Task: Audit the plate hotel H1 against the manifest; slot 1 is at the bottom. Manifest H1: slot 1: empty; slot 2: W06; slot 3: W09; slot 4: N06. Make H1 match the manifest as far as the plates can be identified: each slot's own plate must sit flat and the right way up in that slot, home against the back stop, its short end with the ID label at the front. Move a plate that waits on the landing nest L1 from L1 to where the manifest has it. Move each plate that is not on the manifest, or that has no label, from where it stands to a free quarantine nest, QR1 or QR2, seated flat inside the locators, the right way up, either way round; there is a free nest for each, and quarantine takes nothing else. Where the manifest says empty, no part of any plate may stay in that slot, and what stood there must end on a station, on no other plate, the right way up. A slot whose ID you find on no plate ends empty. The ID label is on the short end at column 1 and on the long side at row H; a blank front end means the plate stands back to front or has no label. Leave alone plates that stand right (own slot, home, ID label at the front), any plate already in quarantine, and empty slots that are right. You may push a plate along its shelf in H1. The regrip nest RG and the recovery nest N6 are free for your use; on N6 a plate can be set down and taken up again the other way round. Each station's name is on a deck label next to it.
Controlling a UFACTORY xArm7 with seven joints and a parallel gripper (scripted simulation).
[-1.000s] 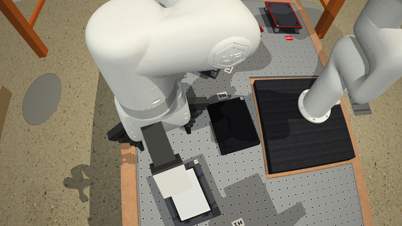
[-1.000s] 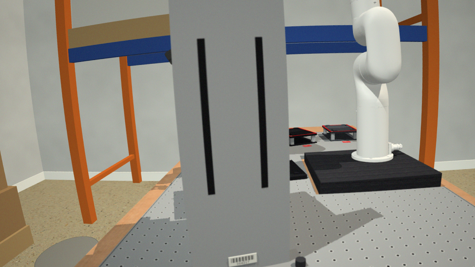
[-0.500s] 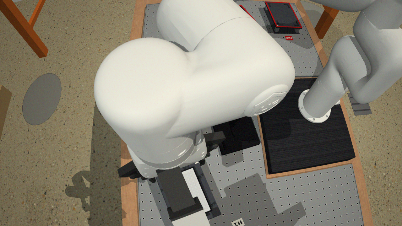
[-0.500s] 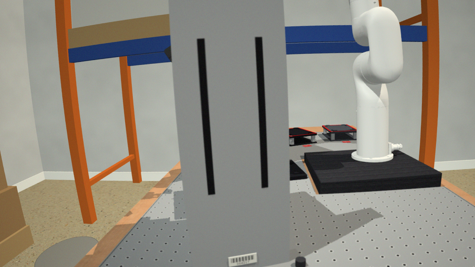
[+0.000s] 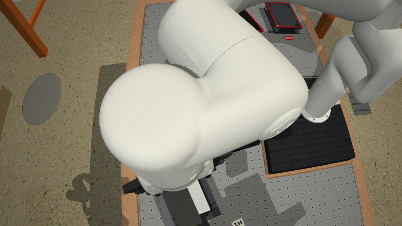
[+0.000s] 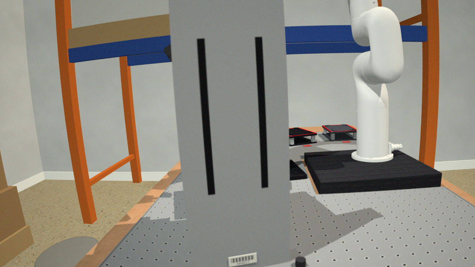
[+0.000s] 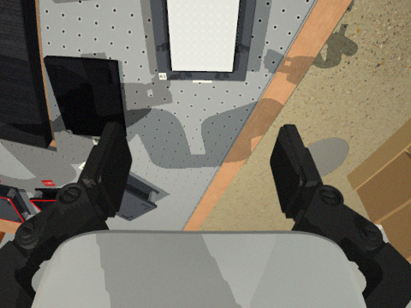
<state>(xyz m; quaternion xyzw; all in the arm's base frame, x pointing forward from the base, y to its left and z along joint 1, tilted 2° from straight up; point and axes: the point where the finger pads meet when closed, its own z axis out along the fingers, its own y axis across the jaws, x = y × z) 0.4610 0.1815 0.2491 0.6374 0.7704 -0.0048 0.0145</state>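
My hand is 1 cm to the right of the white well plate and 20 cm above it. From my hand the other things lie so: H1 deck label: 12 cm behind, 12 cm to the left, 27 cm below; plate hotel H1: 5 cm behind, 27 cm to the left, 7 cm below; regrip nest RG: 1 cm to the left, 21 cm below.
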